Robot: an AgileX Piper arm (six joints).
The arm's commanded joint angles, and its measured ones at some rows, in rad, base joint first. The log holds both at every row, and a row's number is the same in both.
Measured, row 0: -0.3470 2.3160 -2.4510 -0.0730 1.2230 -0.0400
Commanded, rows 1 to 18: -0.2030 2.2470 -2.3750 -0.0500 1.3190 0.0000; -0.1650 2.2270 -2.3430 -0.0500 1.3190 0.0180; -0.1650 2.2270 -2.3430 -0.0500 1.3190 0.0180; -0.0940 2.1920 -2.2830 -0.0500 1.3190 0.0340; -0.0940 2.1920 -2.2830 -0.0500 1.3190 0.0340; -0.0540 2.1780 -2.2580 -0.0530 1.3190 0.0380; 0.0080 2.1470 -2.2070 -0.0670 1.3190 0.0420; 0.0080 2.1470 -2.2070 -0.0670 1.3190 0.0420; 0.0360 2.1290 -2.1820 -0.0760 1.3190 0.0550; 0.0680 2.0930 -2.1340 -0.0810 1.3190 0.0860; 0.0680 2.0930 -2.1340 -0.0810 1.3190 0.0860; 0.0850 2.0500 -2.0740 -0.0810 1.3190 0.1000; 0.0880 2.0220 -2.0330 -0.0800 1.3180 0.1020; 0.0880 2.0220 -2.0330 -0.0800 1.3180 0.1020; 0.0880 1.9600 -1.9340 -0.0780 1.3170 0.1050; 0.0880 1.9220 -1.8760 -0.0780 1.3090 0.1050; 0.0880 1.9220 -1.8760 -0.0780 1.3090 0.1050; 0.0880 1.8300 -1.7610 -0.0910 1.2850 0.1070
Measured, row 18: 0.0900 1.9410 -1.8940 -0.0640 1.2180 0.1000
